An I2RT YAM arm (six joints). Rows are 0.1 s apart.
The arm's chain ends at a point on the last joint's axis. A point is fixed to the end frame.
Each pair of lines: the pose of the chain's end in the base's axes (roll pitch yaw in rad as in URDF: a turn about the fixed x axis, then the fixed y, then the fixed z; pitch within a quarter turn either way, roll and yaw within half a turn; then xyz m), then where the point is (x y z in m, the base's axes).
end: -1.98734 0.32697 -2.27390 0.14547 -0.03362 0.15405
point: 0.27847 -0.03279 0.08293
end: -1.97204 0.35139 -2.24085 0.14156 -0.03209 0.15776
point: 0.27632 -0.02684 0.09024
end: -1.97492 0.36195 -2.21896 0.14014 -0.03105 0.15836
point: 0.27503 -0.02204 0.09150
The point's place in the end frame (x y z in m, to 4 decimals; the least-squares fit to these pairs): -0.0592 0.0462 0.1308
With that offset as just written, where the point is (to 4 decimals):
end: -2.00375 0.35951 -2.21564 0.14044 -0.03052 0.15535
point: 0.2736 -0.0187 0.0856
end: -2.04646 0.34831 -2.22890 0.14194 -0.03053 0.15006
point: 0.2723 -0.0174 0.0754
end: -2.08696 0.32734 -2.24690 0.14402 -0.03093 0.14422
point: 0.2711 -0.0179 0.0641
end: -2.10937 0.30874 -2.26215 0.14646 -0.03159 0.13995
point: 0.2713 -0.0196 0.0562
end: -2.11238 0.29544 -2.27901 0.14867 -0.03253 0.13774
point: 0.2728 -0.0233 0.0526
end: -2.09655 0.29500 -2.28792 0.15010 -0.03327 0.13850
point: 0.2753 -0.0266 0.0547
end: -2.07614 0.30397 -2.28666 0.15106 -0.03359 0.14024
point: 0.2780 -0.0280 0.0590
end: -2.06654 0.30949 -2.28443 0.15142 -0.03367 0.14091
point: 0.2792 -0.0283 0.0610
